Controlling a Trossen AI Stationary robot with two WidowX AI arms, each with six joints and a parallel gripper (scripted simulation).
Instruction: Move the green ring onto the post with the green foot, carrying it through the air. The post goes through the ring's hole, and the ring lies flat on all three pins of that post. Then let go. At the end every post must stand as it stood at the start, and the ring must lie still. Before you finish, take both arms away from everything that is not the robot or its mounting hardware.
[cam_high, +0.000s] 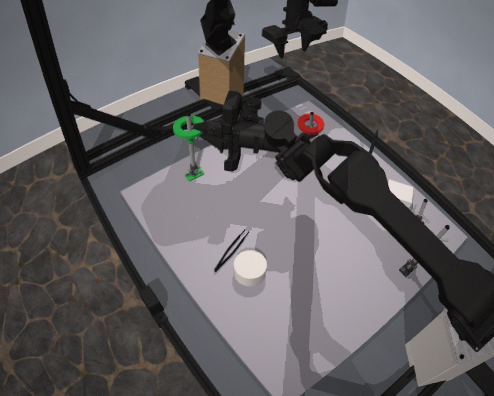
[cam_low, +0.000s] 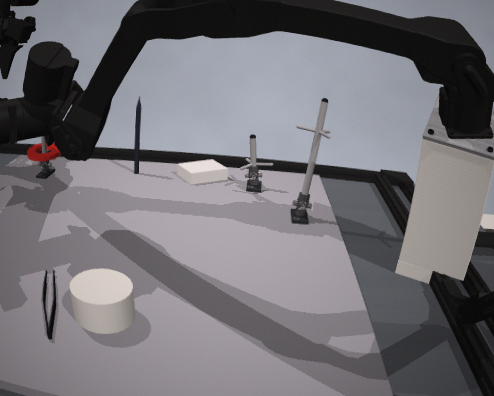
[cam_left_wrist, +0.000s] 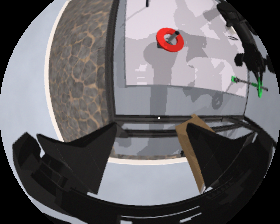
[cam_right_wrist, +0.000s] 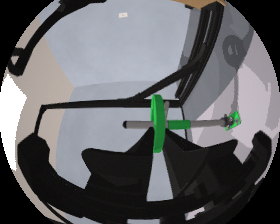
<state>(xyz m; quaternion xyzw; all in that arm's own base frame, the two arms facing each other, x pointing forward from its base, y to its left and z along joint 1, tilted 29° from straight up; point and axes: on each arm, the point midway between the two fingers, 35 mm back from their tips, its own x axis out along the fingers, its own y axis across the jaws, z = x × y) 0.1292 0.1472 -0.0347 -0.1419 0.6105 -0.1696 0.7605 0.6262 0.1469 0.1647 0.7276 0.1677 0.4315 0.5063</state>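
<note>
My right gripper is now 30 mm past the green ring and 30 mm to the right of it. Also, from my right hand: white block 390 mm ahead, 270 mm to the right, 140 mm below; then short grey post 370 mm ahead, 360 mm to the right, 100 mm below; then dark stick 370 mm ahead, 150 mm to the right, 60 mm below.
</note>
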